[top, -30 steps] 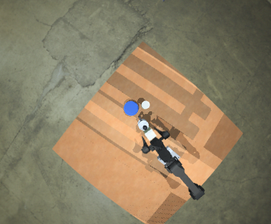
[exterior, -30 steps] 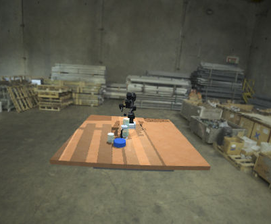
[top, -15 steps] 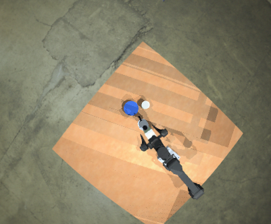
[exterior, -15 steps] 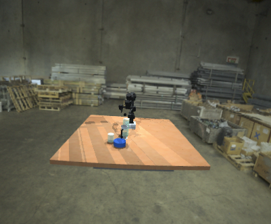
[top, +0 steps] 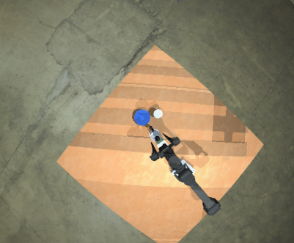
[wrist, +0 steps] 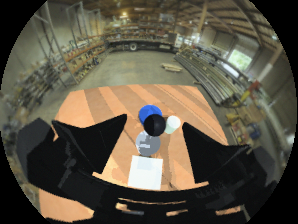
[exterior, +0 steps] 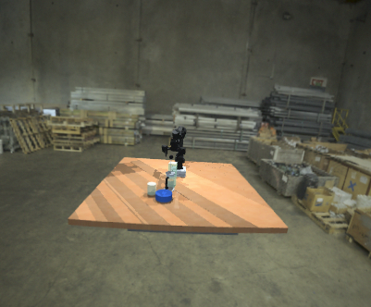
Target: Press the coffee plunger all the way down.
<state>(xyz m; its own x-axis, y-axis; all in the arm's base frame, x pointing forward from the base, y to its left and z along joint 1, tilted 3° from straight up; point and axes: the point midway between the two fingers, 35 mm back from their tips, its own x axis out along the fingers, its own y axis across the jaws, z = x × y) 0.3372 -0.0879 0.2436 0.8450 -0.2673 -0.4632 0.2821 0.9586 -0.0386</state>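
Now: gripper tip 1 cm short of the coffee press and 14 cm above it.
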